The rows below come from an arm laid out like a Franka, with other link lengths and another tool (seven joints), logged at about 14 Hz.
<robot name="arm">
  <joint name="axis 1" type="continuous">
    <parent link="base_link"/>
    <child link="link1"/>
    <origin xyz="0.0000 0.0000 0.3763" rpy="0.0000 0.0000 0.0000"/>
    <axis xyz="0 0 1"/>
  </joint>
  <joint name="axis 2" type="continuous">
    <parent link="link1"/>
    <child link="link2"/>
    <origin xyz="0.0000 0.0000 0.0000" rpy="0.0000 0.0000 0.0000"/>
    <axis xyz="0 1 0"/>
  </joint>
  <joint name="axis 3" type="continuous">
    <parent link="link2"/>
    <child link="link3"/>
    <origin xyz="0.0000 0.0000 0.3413" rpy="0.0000 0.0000 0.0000"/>
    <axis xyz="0 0 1"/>
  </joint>
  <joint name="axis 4" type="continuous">
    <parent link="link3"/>
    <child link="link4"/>
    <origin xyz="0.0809 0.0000 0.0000" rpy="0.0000 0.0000 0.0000"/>
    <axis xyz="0 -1 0"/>
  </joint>
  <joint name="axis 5" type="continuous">
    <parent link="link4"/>
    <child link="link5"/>
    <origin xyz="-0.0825 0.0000 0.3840" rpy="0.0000 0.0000 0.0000"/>
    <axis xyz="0 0 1"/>
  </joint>
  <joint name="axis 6" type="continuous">
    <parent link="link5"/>
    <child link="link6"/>
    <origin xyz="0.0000 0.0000 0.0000" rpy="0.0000 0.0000 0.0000"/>
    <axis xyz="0 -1 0"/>
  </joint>
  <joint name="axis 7" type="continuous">
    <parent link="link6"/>
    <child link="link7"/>
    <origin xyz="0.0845 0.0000 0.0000" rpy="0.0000 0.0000 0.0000"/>
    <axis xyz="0 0 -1"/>
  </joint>
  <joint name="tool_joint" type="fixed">
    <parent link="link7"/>
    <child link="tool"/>
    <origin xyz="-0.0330 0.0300 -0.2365" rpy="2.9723 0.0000 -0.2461"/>
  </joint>
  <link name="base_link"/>
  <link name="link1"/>
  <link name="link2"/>
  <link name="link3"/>
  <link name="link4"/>
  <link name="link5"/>
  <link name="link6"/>
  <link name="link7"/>
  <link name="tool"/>
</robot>
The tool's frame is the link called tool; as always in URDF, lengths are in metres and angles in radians. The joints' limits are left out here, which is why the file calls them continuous.
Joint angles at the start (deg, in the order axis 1, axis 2, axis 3, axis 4, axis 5, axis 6, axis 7):
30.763 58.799 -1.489 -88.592 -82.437 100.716 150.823
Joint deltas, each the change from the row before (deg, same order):
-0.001 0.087 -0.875 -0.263 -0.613 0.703 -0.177
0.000 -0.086 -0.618 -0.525 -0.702 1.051 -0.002
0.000 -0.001 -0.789 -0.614 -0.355 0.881 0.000
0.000 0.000 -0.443 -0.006 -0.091 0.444 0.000
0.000 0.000 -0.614 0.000 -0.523 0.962 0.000
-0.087 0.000 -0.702 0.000 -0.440 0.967 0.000
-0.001 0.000 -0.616 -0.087 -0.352 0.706 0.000
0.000 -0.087 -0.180 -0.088 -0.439 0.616 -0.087
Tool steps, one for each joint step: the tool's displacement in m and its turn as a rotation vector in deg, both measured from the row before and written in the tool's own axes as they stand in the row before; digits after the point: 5 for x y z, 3 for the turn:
0.00113 -0.00093 0.00769 0.502 0.438 -0.464
-0.00089 -0.00016 0.00430 0.697 -0.123 -0.534
-0.00056 0.00256 0.00725 0.233 0.130 -0.579
0.00100 -0.00110 0.00332 0.095 0.020 0.020
0.00041 -0.00309 0.00345 0.595 -0.186 -0.104
0.00124 -0.00267 0.00543 0.414 -0.109 -0.058
0.00110 -0.00140 0.00446 0.338 0.027 -0.130
-0.00045 -0.00182 -0.00006 0.515 -0.274 -0.249

